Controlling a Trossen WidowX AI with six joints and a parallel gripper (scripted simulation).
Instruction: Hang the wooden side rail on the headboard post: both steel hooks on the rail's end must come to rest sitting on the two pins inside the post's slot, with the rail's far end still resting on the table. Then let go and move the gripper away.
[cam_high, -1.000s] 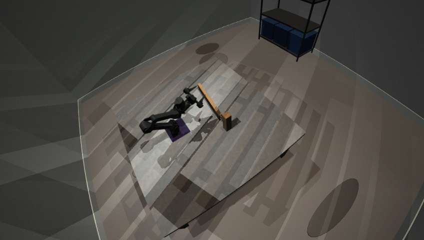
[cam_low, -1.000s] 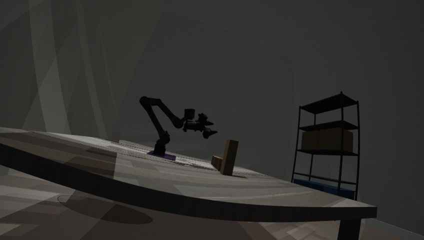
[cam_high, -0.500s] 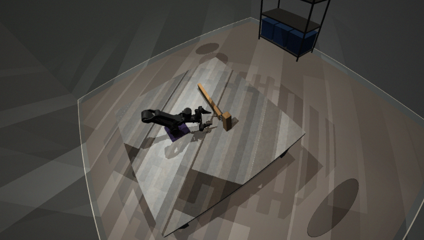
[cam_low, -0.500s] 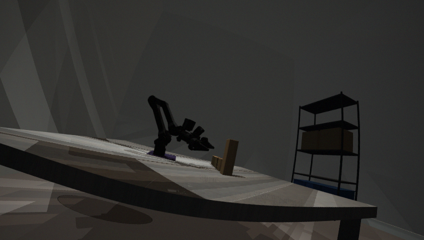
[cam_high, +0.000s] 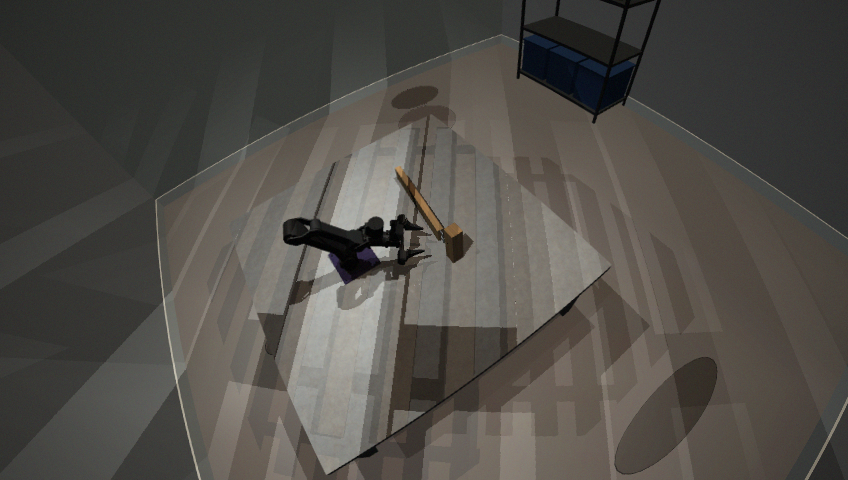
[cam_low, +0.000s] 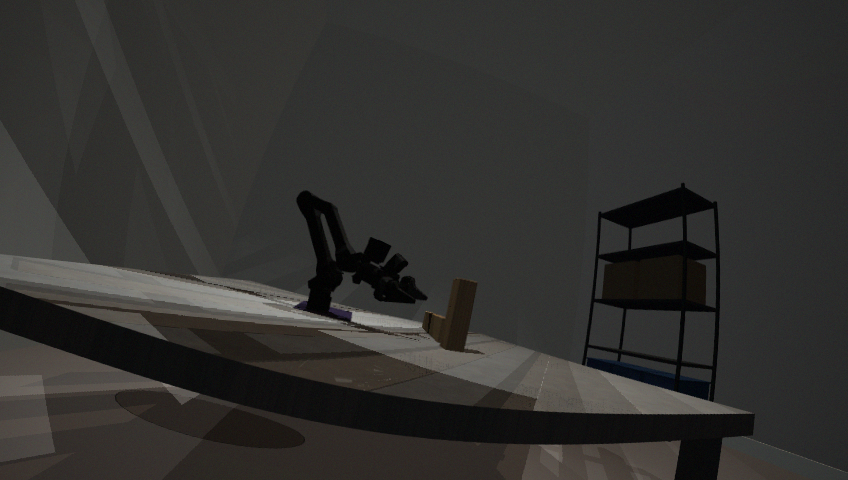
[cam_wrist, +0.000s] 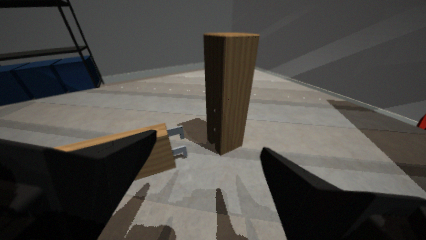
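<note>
Right now the wooden headboard post is 80 mm ahead of my gripper tip, 80 mm to the right of it and 20 mm below it.
</note>
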